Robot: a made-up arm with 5 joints. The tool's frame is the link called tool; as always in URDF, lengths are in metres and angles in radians.
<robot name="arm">
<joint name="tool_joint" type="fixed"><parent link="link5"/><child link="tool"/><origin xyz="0 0 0"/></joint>
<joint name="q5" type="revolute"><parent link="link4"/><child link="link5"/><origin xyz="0.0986 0.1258 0" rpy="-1.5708 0 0"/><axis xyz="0 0 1"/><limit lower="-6.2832" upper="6.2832" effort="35" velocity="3.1"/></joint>
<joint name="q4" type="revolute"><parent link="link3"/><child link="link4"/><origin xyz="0.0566 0.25 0"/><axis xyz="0 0 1"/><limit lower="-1.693" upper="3.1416" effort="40" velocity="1.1"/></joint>
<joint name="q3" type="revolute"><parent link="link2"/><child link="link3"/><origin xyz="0.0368 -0.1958 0"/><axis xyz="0 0 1"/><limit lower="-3.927" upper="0.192" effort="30" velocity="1.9"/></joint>
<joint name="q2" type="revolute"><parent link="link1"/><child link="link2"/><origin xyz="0 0 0" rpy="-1.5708 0 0"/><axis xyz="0 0 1"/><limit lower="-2.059" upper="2.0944" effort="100" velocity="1.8"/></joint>
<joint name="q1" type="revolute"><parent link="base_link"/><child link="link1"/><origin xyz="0 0 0.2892"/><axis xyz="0 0 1"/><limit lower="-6.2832" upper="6.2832" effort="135" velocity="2.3"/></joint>
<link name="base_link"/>
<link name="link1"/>
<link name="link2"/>
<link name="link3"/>
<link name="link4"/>
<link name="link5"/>
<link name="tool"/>
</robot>
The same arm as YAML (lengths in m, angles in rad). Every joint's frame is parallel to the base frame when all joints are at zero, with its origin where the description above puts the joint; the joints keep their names.
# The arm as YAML. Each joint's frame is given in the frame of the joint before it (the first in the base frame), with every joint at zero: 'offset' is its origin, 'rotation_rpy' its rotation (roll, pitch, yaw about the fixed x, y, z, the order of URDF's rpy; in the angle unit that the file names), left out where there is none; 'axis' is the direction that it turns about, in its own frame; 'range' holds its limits. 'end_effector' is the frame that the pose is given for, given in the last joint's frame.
length_unit: m
angle_unit: rad
chain:
  - id: q1
    offset: [0.0, 0.0, 0.2892]
    axis: [0.0, 0.0, 1.0]
    range: [-6.2832, 6.2832]
  - id: q2
    offset: [0.0, 0.0, 0.0]
    axis: [0.0, 1.0, 0.0]
    range: [-2.059, 2.0944]
  - id: q3
    offset: [0.0368, 0.0, 0.1958]
    axis: [0.0, 1.0, 0.0]
    range: [-3.927, 0.192]
  - id: q4
    offset: [0.0566, 0.0, -0.25]
    axis: [0.0, 1.0, 0.0]
    range: [-1.693, 3.1416]
  - id: q5
    offset: [0.0986, 0.0, -0.1258]
    axis: [0.0, 0.0, -1.0]
    range: [-6.2832, 6.2832]
end_effector:
  offset: [0.0, 0.0, 0.0]
  rotation_rpy: [3.1416, 0.0, 0.0]

